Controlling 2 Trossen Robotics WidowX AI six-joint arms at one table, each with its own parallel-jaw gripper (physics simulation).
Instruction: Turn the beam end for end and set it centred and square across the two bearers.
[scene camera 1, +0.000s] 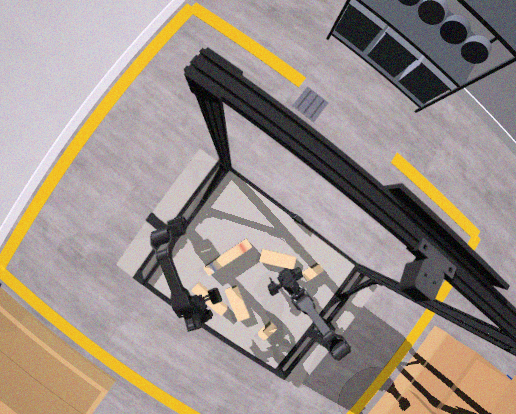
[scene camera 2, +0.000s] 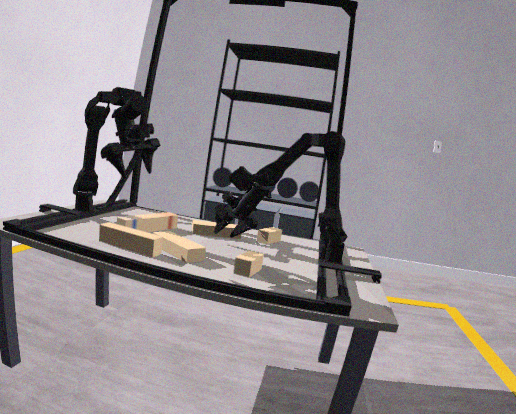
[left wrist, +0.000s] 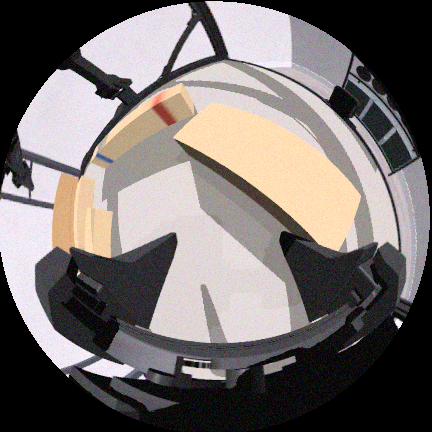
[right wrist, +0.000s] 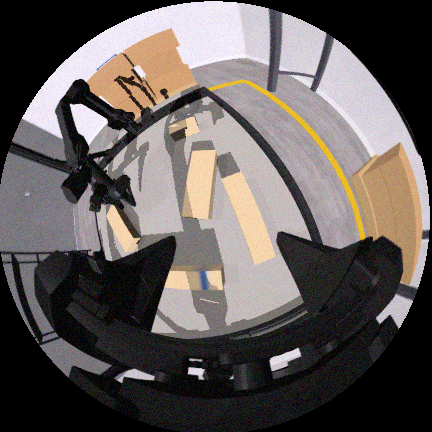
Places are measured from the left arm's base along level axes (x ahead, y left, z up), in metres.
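Where they show: left gripper, between the fingertips: (scene camera 1: 277, 272) (scene camera 2: 222, 235) (left wrist: 229, 237) (right wrist: 128, 206); right gripper, between the fingertips: (scene camera 1: 209, 302) (scene camera 2: 137, 175) (right wrist: 227, 239); left arm's base, origin of its link: (scene camera 2: 330, 260) (right wrist: 134, 129); right arm's base, origin of its link: (scene camera 1: 180, 223) (scene camera 2: 83, 210) (left wrist: 131, 99).
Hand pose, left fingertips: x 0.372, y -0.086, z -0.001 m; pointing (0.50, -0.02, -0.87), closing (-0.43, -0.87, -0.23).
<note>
Each offset is from my left fingertips to the top centre of the thing. "spot": to the spot under its first point.
A pale wooden beam @(dx +0.252, dy +0.079, dz +0.032 m) (scene camera 1: 232, 256) (scene camera 2: 152, 221) (left wrist: 137, 125) (right wrist: 180, 280) has a red band near its upper-right end and a blue band near its lower-left end in scene camera 1. A plain long block @(dx +0.041, dy -0.059, dz +0.020 m) (scene camera 1: 278, 258) (scene camera 2: 210, 228) (left wrist: 270, 170) (right wrist: 120, 227) lies right of it. Another plain block @(dx +0.068, dy +0.248, dz +0.020 m) (scene camera 1: 237, 302) (scene camera 2: 182, 246) (right wrist: 200, 182) lies below. Which blocks are the bearers I cannot tell. My left gripper (scene camera 1: 281, 281) (scene camera 2: 226, 233) (left wrist: 229, 237) is open and empty, low beside the first plain block. My right gripper (scene camera 1: 204, 311) (scene camera 2: 136, 173) (right wrist: 227, 239) is open and empty, high above the table.
A third long block @(dx +0.197, dy +0.310, dz +0.032 m) (scene camera 1: 200, 289) (scene camera 2: 130, 240) (right wrist: 250, 220) lies partly under the right gripper in scene camera 1. Small blocks stand at the right (scene camera 1: 313, 271) (scene camera 2: 270, 235) and near the bottom corner @(spot: dx -0.140, dy +0.271, dz +0.026 m) (scene camera 1: 267, 330) (scene camera 2: 248, 263) (right wrist: 187, 127). A black frame edges the table.
</note>
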